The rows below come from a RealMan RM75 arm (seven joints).
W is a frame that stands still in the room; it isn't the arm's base.
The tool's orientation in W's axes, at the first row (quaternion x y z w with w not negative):
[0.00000, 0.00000, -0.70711, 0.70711]
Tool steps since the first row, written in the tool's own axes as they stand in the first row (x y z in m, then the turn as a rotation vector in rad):
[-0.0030, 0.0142, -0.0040, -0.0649, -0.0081, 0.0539]
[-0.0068, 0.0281, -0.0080, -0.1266, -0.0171, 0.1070]
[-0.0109, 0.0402, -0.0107, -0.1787, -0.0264, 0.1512]
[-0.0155, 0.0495, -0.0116, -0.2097, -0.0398, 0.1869]
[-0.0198, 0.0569, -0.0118, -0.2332, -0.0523, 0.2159]
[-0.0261, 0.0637, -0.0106, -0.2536, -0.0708, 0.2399]
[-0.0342, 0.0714, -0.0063, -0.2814, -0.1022, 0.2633]
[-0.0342, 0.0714, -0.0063, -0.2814, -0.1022, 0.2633]
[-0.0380, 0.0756, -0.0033, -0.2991, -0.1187, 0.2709]
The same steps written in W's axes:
[0.0142, 0.0030, -0.0040, -0.0081, 0.0649, 0.0539]
[0.0281, 0.0068, -0.0080, -0.0171, 0.1266, 0.1070]
[0.0402, 0.0109, -0.0107, -0.0264, 0.1787, 0.1512]
[0.0495, 0.0155, -0.0116, -0.0398, 0.2097, 0.1869]
[0.0569, 0.0198, -0.0118, -0.0523, 0.2332, 0.2159]
[0.0637, 0.0261, -0.0106, -0.0708, 0.2536, 0.2399]
[0.0714, 0.0342, -0.0063, -0.1022, 0.2814, 0.2633]
[0.0714, 0.0342, -0.0063, -0.1022, 0.2814, 0.2633]
[0.0756, 0.0380, -0.0033, -0.1187, 0.2991, 0.2709]

